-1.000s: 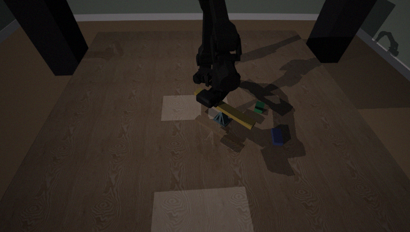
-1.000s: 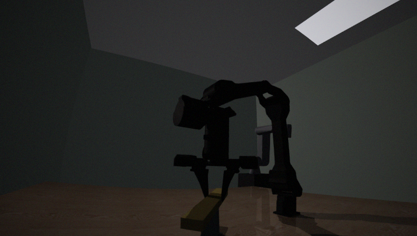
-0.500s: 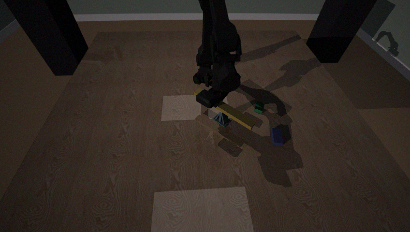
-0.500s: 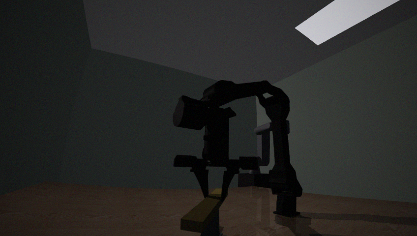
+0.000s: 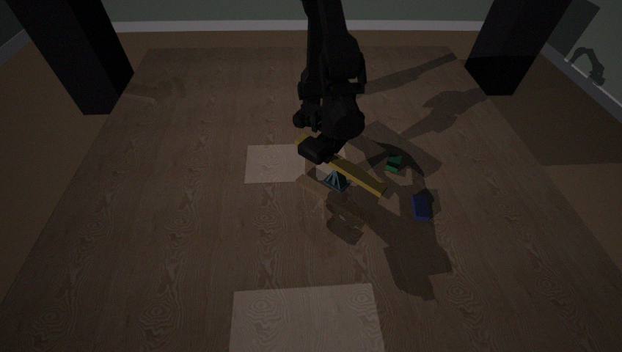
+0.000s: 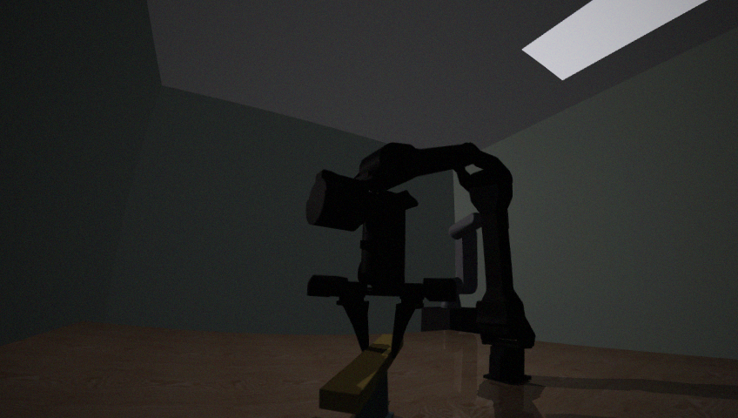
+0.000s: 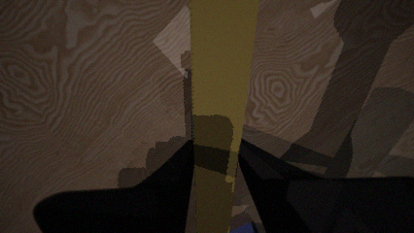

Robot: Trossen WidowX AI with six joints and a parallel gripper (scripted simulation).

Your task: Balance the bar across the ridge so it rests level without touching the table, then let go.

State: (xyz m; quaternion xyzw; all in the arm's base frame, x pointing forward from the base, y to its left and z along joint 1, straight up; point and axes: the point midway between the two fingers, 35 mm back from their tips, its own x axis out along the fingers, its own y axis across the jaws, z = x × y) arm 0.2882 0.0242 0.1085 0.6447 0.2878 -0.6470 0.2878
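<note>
My gripper tip is now 2 cm short of the yellow bar and 2 cm to the right of it. Round my gripper tip: blue block (11 cm ahead, 22 cm to the left, 7 cm below); then green block (3 cm behind, 18 cm to the left, 6 cm below).
</note>
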